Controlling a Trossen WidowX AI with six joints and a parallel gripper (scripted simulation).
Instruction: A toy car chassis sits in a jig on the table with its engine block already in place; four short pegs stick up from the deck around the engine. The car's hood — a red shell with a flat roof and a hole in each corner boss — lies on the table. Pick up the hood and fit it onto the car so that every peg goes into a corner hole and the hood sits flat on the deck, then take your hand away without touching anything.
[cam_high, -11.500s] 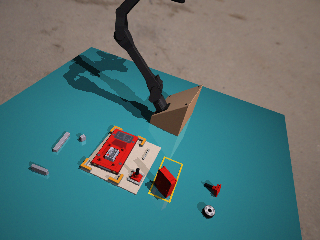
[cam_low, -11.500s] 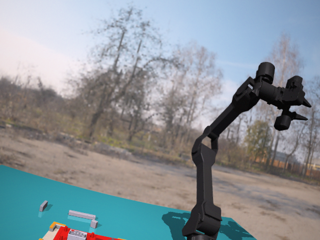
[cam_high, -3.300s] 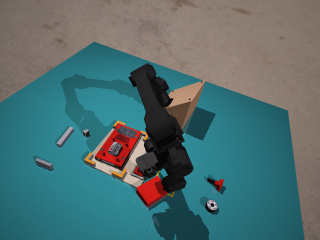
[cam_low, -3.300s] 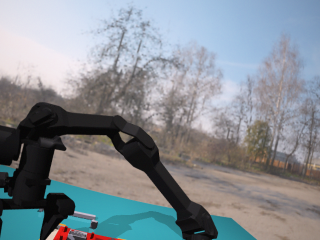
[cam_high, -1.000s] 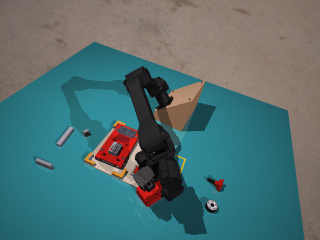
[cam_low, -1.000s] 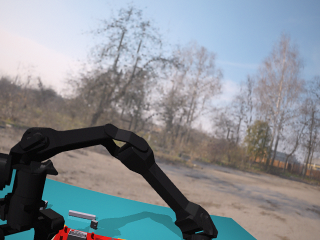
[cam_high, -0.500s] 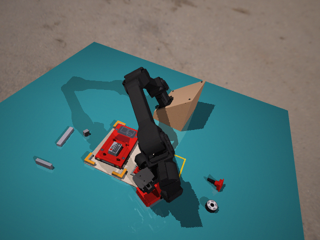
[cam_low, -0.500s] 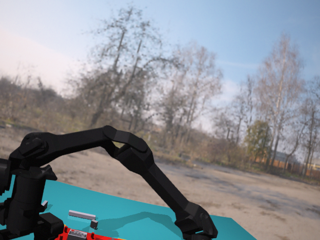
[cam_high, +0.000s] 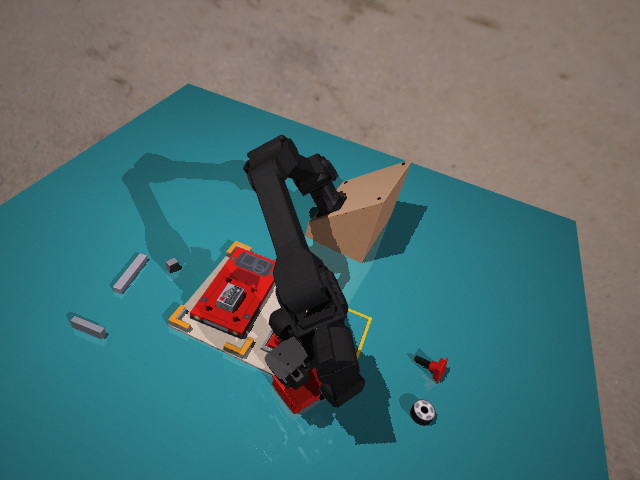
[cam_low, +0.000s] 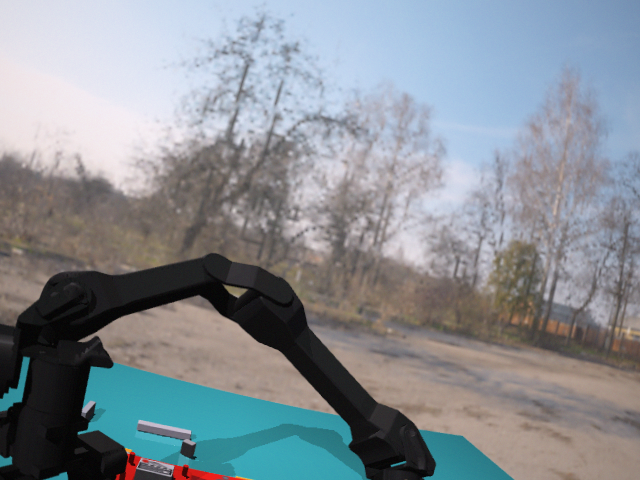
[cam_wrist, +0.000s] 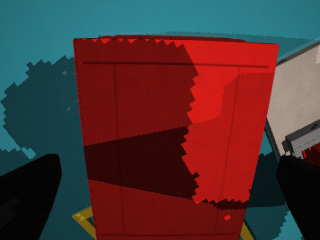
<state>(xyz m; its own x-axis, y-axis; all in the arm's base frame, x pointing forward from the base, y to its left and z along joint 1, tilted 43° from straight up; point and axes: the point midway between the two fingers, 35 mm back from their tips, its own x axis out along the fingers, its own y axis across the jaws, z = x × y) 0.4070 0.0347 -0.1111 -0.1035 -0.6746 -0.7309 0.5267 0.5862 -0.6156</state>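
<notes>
Right now the red hood is 1 cm below my gripper tip. Also, from my gripper tip: grey engine block (9 cm behind, 19 cm to the right); then black wheel (4 cm behind, 21 cm to the left, 2 cm below).
</notes>
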